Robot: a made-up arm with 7 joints. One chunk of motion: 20 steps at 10 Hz.
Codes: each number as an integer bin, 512 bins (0 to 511) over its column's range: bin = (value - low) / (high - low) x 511, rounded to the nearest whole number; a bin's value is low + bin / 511 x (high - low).
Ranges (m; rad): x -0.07..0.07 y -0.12..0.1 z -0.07..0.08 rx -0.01..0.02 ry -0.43..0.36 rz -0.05..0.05
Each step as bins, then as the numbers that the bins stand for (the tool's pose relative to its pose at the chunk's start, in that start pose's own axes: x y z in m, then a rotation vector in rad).
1 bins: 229 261 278 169 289 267
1 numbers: -0.0073 -0.0076 0.0116 -0.0001 0.0168 0.0023
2 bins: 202 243 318 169 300 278
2 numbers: -0.0147 -0.0154 0.0233 -0.0001 0.0338 0.0044
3 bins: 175 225 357 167 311 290
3 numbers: -0.0221 -0.0231 0.0348 -0.0002 0.0508 0.0068
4 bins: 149 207 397 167 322 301
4 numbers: -0.0292 -0.0309 0.0465 -0.0002 0.0678 0.0089
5 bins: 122 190 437 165 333 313
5 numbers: -0.0366 -0.0382 0.0583 -0.0003 0.0848 0.0113
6 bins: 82 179 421 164 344 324
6 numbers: -0.0475 -0.0429 0.0536 -0.0004 0.1018 0.0134
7 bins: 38 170 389 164 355 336
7 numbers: -0.0596 -0.0468 0.0442 -0.0004 0.1188 0.0158
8 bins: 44 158 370 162 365 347
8 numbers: -0.0579 -0.0520 0.0386 -0.0005 0.1343 0.0179
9 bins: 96 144 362 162 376 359
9 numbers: -0.0437 -0.0580 0.0363 -0.0005 0.1513 0.0203
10 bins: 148 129 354 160 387 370
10 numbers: -0.0295 -0.0645 0.0339 -0.0006 0.1683 0.0224
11 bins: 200 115 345 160 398 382
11 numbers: -0.0152 -0.0705 0.0313 -0.0006 0.1853 0.0248
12 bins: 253 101 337 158 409 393
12 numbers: -0.0007 -0.0765 0.0289 -0.0007 0.2023 0.0269
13 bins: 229 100 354 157 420 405
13 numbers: -0.0073 -0.0769 0.0339 -0.0008 0.2193 0.0293
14 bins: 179 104 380 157 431 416
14 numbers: -0.0210 -0.0752 0.0415 -0.0008 0.2363 0.0314
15 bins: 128 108 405 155 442 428
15 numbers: -0.0349 -0.0735 0.0489 -0.0009 0.2533 0.0338
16 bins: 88 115 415 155 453 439
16 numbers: -0.0459 -0.0705 0.0518 -0.0009 0.2703 0.0359
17 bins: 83 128 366 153 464 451
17 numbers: -0.0473 -0.0649 0.0374 -0.0010 0.2873 0.0383
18 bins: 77 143 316 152 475 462
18 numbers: -0.0489 -0.0584 0.0228 -0.0011 0.3043 0.0404
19 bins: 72 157 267 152 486 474
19 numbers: -0.0503 -0.0524 0.0084 -0.0011 0.3214 0.0428
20 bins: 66 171 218 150 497 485
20 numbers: -0.0519 -0.0464 -0.0060 -0.0012 0.3384 0.0449
